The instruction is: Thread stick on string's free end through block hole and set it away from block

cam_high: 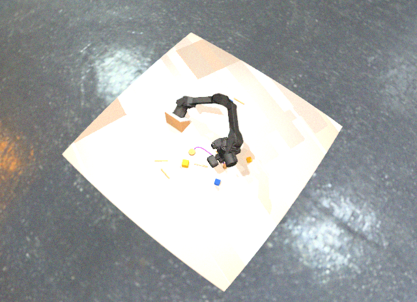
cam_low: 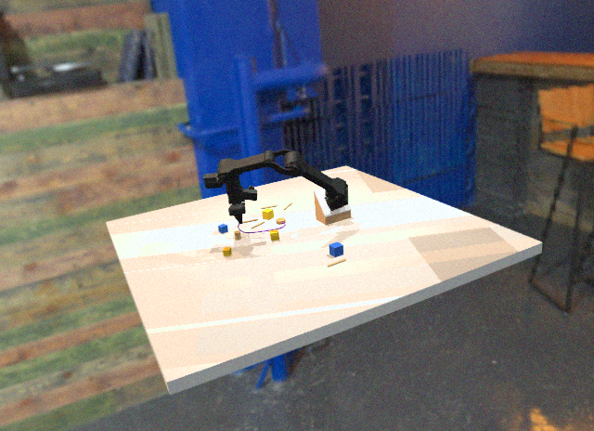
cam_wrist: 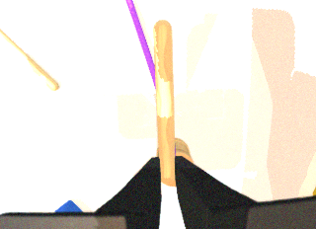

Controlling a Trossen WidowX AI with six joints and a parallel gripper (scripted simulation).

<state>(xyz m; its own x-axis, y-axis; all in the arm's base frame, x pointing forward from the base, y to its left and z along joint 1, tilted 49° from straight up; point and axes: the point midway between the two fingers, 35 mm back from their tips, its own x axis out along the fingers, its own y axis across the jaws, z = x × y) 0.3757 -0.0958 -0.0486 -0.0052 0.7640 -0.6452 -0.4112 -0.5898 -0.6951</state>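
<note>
The small wooden cylinder lies 20 mm ahead of my gripper tip and 50 mm below it. From my gripper tip the other things lie so: round wooden button (190 mm behind, 30 mm to the right, 50 mm below); yellow cube (90 mm behind, 100 mm to the left, 40 mm below).
</note>
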